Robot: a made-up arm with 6 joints.
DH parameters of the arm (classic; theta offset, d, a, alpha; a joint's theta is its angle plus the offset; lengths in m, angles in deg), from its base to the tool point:
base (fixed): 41.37 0 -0.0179 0
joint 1: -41.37 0.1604 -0.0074 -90
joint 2: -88.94 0 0.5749 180
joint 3: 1.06 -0.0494 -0.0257 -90
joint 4: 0 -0.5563 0.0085 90
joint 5: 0 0.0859 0.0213 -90
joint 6: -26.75 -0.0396 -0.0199 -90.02
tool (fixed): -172.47 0.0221 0 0
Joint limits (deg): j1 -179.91..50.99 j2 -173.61..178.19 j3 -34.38..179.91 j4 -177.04..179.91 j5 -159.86..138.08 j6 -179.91..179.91
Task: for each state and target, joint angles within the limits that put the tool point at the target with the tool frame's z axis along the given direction. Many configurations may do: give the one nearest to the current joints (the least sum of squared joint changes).
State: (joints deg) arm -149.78 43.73 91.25 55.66 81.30 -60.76
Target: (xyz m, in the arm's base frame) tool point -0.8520 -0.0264 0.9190 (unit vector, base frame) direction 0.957 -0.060 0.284
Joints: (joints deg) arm -179.76 48.75 85.44 23.43 38.24 -78.26
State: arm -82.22 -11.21 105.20 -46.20 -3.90 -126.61
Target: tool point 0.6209 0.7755 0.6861 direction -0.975 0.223 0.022
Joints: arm -132.09 -57.93 105.75 -57.45 35.41 -100.33
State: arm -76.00 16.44 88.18 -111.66 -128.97 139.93
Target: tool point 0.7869 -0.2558 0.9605 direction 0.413 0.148 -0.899
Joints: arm -26.64 42.63 94.50 -121.44 -105.40 174.11
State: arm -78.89 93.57 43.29 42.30 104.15 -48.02
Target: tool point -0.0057 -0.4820 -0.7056 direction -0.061 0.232 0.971
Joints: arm -92.38 127.41 35.44 42.18 104.13 -56.13
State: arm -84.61 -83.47 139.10 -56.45 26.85 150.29
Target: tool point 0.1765 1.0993 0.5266 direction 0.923 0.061 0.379
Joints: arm -99.12 -67.44 112.15 -81.27 12.42 130.42
